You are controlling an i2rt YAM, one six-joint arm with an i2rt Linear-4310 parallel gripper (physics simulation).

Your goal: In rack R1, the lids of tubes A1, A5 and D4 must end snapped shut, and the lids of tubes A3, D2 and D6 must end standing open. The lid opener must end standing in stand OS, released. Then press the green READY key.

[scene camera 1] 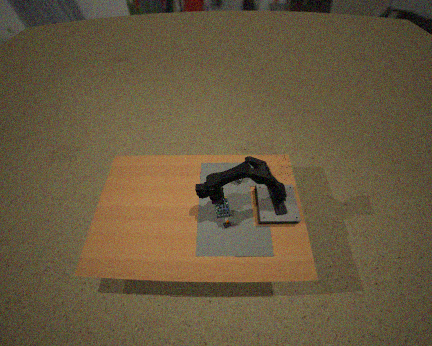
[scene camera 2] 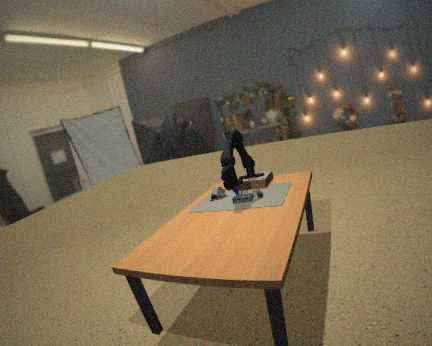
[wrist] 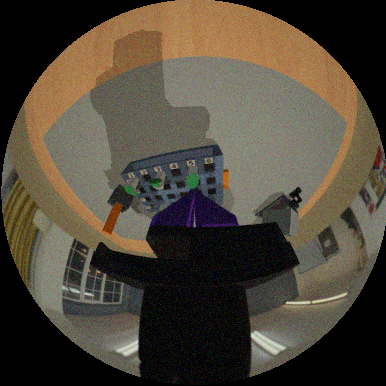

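Seen in the pictures: gripper, fingertip midpoint: [scene camera 1: 220, 201] [scene camera 2: 237, 194] [wrist: 194, 191]; arm's base at its link origin: [scene camera 1: 276, 199] [scene camera 2: 251, 176].
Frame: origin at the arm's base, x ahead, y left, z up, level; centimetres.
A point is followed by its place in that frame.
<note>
Blue rack R1 [scene camera 1: 223, 209] @(x 34.1, y -0.1, z -3.3 cm) [scene camera 2: 243, 199] @(x 37.8, y -1.6, z -4.6 cm) [wrist: 175, 158] @(x 38.1, y -3.4, z -5.3 cm) stands on the mat, with column numbers 1 to 6 along one edge. In the wrist view, green lids show at column 1 [wrist: 130, 190] @(x 37.5, y 2.1, z -1.3 cm), column 3 [wrist: 156, 183] @(x 38.7, y -2.4, z 0.0 cm) and column 5 [wrist: 192, 181] @(x 37.3, y -5.5, z -1.1 cm); their exact angles are unclear. My gripper [scene camera 2: 236, 191] @(x 35.3, y -5.2, z -1.7 cm) [wrist: 194, 191] @(x 35.3, y -5.2, z -1.7 cm) is shut and empty, its purple fingertips right by the column 5 lid; contact is unclear. It hides part of the rack's lower rows. The lid opener's orange handle [wrist: 112, 218] @(x 33.6, y 8.7, z -0.1 cm) rises from the dark stand [wrist: 120, 195] @(x 34.6, y 8.0, z -4.2 cm) beside column 1. The READY key cannot be made out.
A grey block with a black part [scene camera 2: 218, 192] @(x 24.3, y -21.6, z -1.2 cm) [wrist: 282, 212] @(x 24.4, y -21.7, z -2.4 cm) stands on the mat [scene camera 1: 235, 245] @(x 30.7, y 21.9, z -6.1 cm) [scene camera 2: 275, 195] @(x 35.1, y 19.5, z -6.1 cm) [wrist: 250, 100] @(x 43.7, y -13.4, z -6.1 cm), on the rack's other side. An orange piece [wrist: 226, 179] @(x 34.5, y -9.4, z -3.8 cm) sits beside column 6. The arm's base plate [scene camera 1: 270, 215] @(x 7.1, y 9.4, z 0.1 cm) is at the right in scene camera 1.
</note>
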